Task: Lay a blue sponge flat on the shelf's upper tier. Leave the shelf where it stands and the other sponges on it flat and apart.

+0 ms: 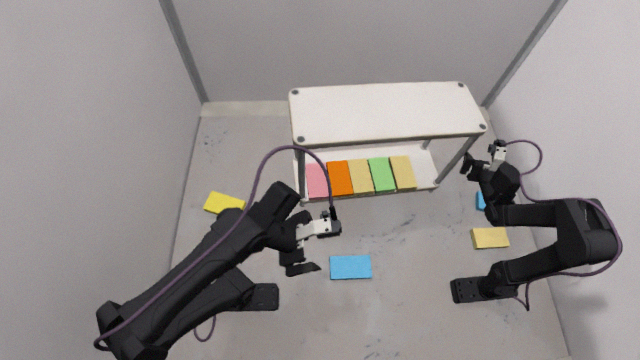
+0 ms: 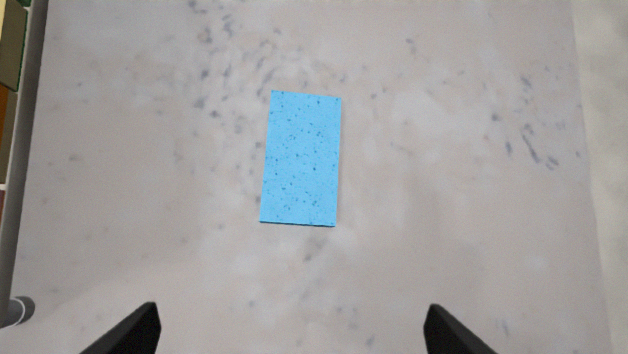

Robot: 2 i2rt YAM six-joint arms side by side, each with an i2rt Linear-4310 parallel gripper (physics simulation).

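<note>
A blue sponge (image 1: 350,267) (image 2: 301,159) lies flat on the table in front of the shelf (image 1: 387,112). Another blue sponge (image 1: 480,201) lies farther right, partly hidden by the right arm. The shelf's upper tier bears no sponge. On its lower tier lie a pink sponge (image 1: 317,180), an orange sponge (image 1: 340,178), a tan sponge (image 1: 361,177), a green sponge (image 1: 381,174) and another tan sponge (image 1: 403,173). My left gripper (image 1: 319,251) (image 2: 295,314) is open and empty, above and left of the nearer blue sponge. My right gripper (image 1: 481,156) is open and empty beside the shelf's right end.
A yellow sponge (image 1: 223,202) lies at the left, partly behind the left arm. Another yellow sponge (image 1: 490,238) lies at the right, between parts of the right arm. Walls stand at the back and both sides. The shelf's front right post (image 1: 455,161) is near the right gripper.
</note>
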